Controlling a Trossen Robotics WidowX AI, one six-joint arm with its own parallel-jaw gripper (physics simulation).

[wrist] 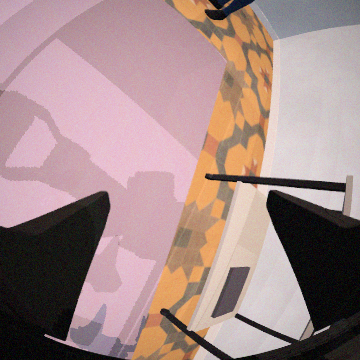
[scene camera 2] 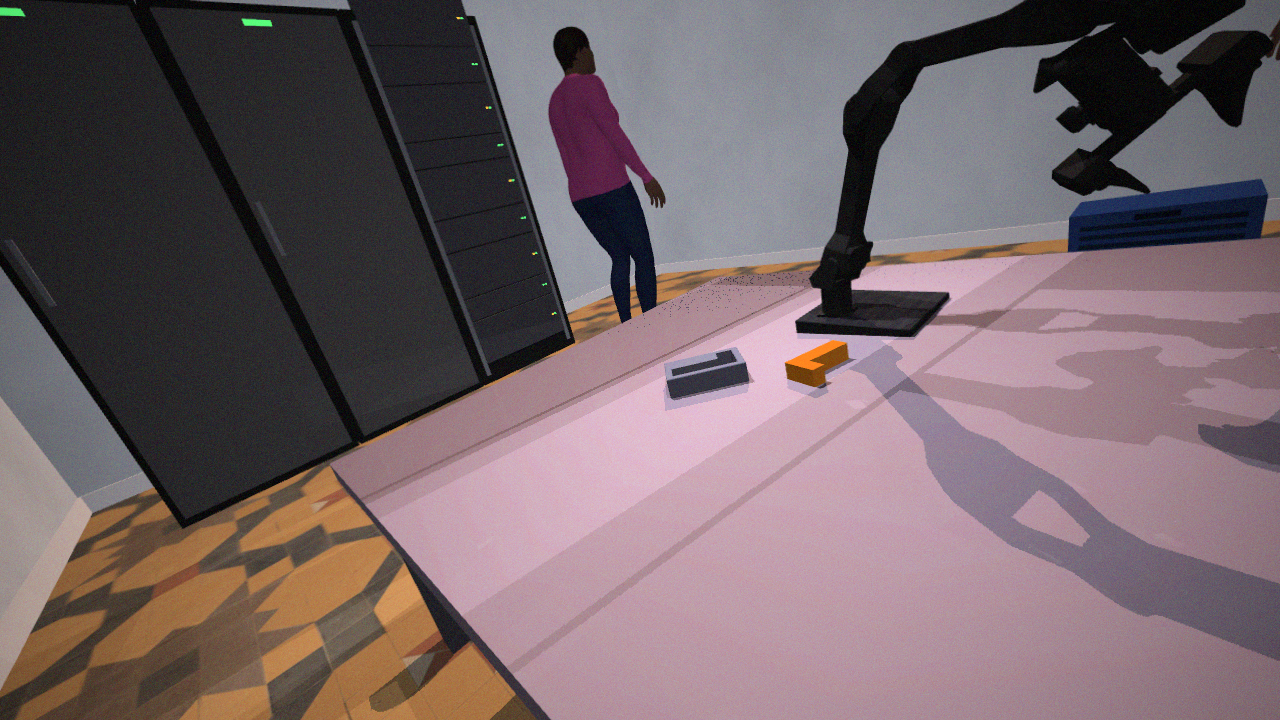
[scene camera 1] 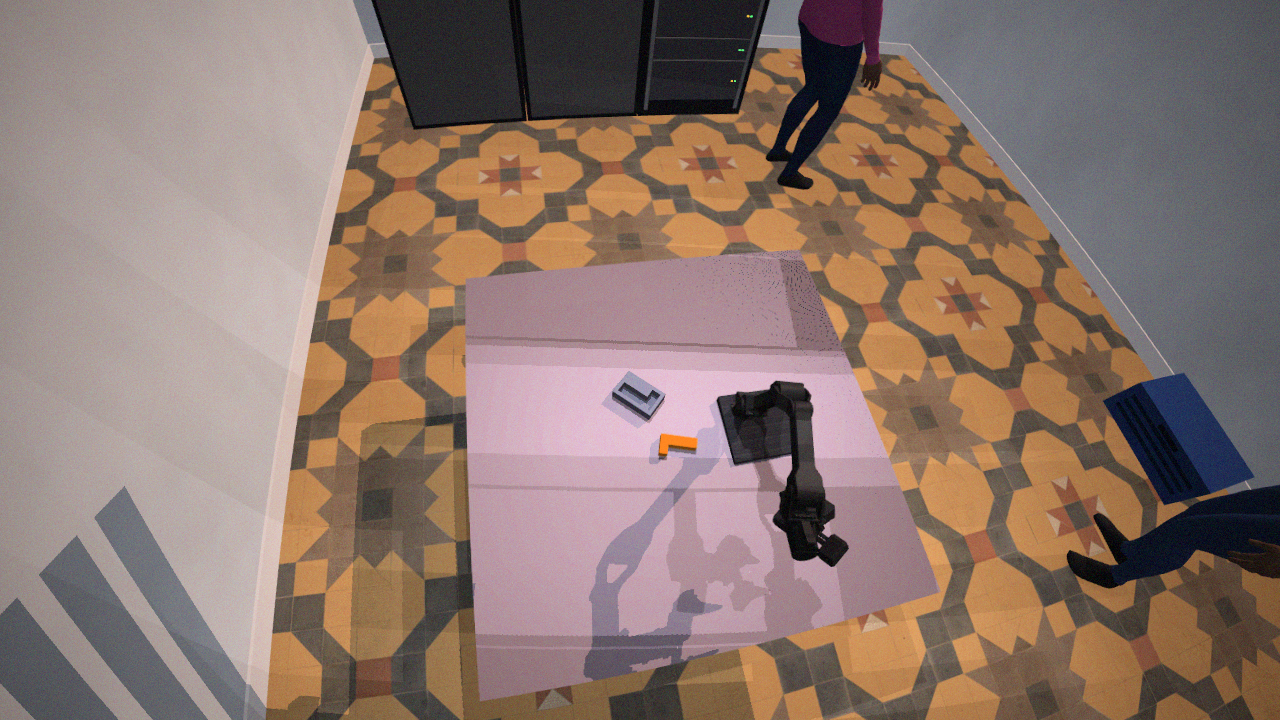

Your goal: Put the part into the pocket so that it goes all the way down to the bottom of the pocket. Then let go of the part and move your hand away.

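There's an orange block (scene camera 2: 809, 368) resting on the table, and a grey pocket block (scene camera 2: 726, 367) as well. The gripper (scene camera 2: 1189, 160) is open, with nothing held in it. You'd also find the gripper (scene camera 1: 819, 548), and it's the same gripper (wrist: 189, 198) again in the wrist camera. As for the orange block, it's out of frame in the wrist view.
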